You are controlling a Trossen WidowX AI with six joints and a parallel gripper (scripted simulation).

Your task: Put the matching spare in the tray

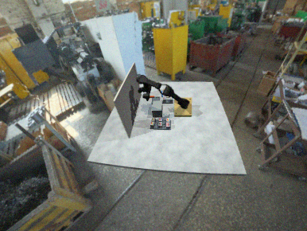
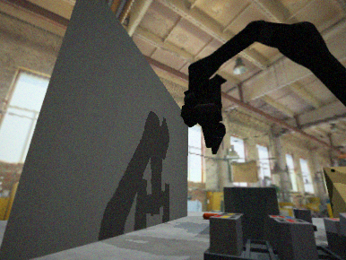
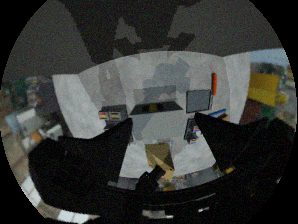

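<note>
Right now my gripper tip is 160 mm above the spare block, 150 mm to the right of it and 70 mm past it. From my gripper tip the other things lie so: mounted unit: 150 mm below, 80 mm behind; upright panel: 170 mm ahead, 30 mm above, 20 mm to the left.
</note>
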